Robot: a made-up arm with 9 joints. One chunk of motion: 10 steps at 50 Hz.
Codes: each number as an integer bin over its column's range. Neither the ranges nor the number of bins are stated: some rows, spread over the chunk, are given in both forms.
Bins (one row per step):
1: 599 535 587 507 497 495
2: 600 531 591 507 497 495
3: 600 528 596 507 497 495
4: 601 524 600 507 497 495
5: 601 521 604 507 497 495
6: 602 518 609 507 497 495
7: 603 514 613 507 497 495
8: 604 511 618 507 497 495
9: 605 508 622 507 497 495
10: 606 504 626 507 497 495
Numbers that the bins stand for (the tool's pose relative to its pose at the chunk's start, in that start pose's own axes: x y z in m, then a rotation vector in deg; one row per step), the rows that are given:
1: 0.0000 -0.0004 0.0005 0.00 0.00 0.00
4: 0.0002 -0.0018 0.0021 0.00 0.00 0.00
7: 0.0004 -0.0031 0.0036 0.00 0.00 0.00
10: 0.0007 -0.0044 0.0052 0.00 0.00 0.00
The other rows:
2: 0.0001 -0.0009 0.0010 0.00 0.00 0.00
3: 0.0001 -0.0013 0.0016 0.00 0.00 0.00
5: 0.0002 -0.0022 0.0026 0.00 0.00 0.00
6: 0.0003 -0.0026 0.0032 0.00 0.00 0.00
8: 0.0005 -0.0035 0.0042 0.00 0.00 0.00
9: 0.0006 -0.0039 0.0047 0.00 0.00 0.00

